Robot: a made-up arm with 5 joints. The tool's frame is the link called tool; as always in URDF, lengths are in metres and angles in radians. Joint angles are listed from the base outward. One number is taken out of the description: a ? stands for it. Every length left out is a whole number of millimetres.
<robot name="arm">
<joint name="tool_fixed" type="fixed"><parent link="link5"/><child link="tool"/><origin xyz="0.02 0 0" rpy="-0.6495 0.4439 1.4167"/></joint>
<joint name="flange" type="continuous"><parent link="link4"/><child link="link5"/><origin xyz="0.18 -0.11 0" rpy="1.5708 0 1.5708"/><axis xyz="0 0 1"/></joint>
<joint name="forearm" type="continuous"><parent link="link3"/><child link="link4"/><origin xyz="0.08 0.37 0" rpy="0 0 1.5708"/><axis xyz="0 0 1"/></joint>
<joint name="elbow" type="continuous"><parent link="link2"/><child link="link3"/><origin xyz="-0.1 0.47 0" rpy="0 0 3.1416"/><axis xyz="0 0 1"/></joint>
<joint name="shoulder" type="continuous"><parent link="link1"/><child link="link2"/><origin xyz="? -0.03 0" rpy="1.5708 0 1.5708"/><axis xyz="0 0 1"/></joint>
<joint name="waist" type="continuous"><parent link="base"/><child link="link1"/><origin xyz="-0.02 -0.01 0.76" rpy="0 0 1.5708"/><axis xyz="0 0 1"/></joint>
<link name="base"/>
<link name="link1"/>
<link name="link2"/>
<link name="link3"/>
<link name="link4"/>
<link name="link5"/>
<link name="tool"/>
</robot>
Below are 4 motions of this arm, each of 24 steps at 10 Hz.
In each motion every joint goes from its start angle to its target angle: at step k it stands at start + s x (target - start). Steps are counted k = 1, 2, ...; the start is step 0. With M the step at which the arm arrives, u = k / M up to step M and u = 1 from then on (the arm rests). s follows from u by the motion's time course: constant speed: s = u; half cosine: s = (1 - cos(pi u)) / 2; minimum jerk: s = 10 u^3 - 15 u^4 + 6 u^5.
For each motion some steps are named. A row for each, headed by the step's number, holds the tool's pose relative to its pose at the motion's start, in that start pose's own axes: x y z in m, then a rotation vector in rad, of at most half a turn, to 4 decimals.
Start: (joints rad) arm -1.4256 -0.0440 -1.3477 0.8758 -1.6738
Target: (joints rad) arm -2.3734 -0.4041 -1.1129 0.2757 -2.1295
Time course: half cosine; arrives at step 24
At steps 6, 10, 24:
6: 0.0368 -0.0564 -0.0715 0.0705 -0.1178 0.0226
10: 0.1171 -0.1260 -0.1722 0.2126 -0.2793 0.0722
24: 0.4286 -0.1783 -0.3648 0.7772 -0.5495 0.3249

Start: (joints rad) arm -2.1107 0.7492 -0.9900 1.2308 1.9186
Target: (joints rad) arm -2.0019 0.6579 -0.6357 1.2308 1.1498
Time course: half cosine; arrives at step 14
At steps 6, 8, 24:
6: -0.0702 -0.0220 0.0133 0.1002 0.1051 -0.3052
8: -0.1112 -0.0304 0.0217 0.1678 0.1559 -0.4776
24: -0.1835 -0.0379 0.0376 0.3049 0.2290 -0.7717

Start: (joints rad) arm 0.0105 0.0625 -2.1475 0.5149 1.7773
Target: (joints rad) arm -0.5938 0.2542 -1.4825 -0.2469 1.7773
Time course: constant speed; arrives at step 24
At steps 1, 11, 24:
1: -0.0162 0.0083 0.0165 -0.0229 0.0045 -0.0102
11: -0.1704 0.1461 0.1591 -0.2545 0.0462 -0.1082
24: -0.3283 0.4308 0.2409 -0.5614 0.0940 -0.2234

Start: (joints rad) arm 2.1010 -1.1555 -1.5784 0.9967 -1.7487
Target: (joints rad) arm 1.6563 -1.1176 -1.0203 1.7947 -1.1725
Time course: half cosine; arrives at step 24
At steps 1, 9, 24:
1: 0.0004 -0.0007 0.0020 -0.0011 0.0038 0.0053
9: 0.0559 -0.0512 0.1319 -0.0502 0.2519 0.4138
24: 0.2873 -0.1010 0.2936 0.0214 0.6454 1.4981

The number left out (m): 0.04
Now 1 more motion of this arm.
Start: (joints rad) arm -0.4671 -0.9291 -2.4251 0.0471 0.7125
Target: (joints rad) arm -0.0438 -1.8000 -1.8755 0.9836 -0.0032
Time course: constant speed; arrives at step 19
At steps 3, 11, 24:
3: 0.0086 0.0763 0.0139 0.0935 -0.0384 -0.0380
11: 0.0128 0.2919 -0.0189 0.3713 -0.0918 -0.0756
24: 0.0033 0.4912 -0.1491 0.6597 -0.0586 -0.0233

